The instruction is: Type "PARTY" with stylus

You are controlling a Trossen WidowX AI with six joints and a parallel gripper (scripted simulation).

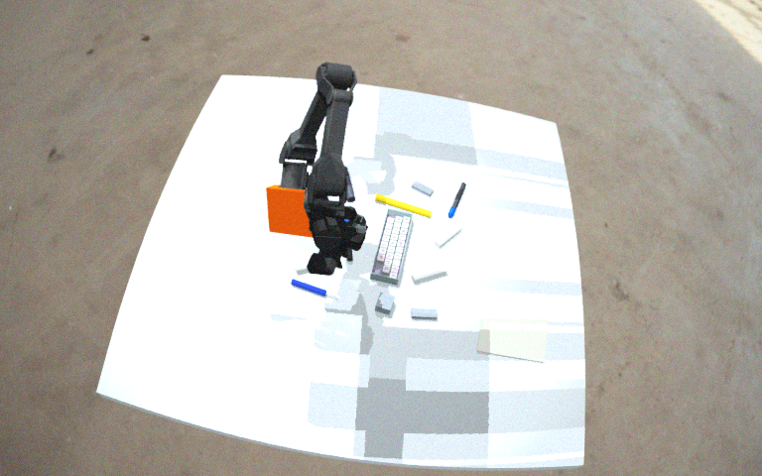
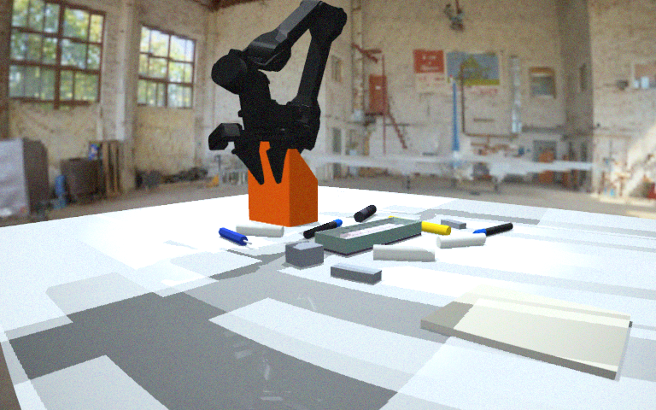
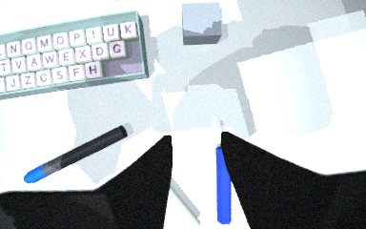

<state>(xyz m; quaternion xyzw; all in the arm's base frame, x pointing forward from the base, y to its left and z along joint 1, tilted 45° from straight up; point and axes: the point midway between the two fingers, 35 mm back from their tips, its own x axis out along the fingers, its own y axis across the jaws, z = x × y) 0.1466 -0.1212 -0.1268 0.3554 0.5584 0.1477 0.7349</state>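
Right now my gripper tip is 50 mm past the blue stylus, 30 mm to the left of it and 100 mm above it. From my gripper tip the other things lie so: yellow marker 140 mm ahead, 280 mm to the left, 100 mm below; dark marker 30 mm behind, 330 mm to the left, 90 mm below; pale flat pad 460 mm ahead, 90 mm to the right, 100 mm below.
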